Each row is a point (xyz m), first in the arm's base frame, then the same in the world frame.
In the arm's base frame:
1: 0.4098 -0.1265 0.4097
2: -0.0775 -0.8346 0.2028
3: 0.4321 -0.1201 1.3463
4: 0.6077 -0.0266 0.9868
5: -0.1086 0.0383 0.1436
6: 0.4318 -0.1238 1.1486
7: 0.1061 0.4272 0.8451
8: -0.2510 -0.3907 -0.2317
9: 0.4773 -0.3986 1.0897
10: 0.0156 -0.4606 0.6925
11: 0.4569 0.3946 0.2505
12: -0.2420 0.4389 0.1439
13: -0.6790 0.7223 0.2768
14: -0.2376 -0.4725 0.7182
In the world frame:
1: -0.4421 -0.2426 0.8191
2: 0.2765 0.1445 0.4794
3: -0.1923 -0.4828 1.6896
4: -0.4845 -0.3757 1.4214
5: -0.2141 -0.5714 0.3646
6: -0.2471 -0.4280 1.5077
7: -0.3982 -0.9655 1.0718
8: 0.0315 -0.1934 -0.0122
9: -0.1425 -0.1640 1.4863
10: 0.1332 -0.2435 0.9455
11: -0.8213 -0.6041 0.6619
12: -0.3396 -0.9678 0.2911
13: -0.1266 -1.4573 0.2287
14: 0.3422 -0.3693 0.8719

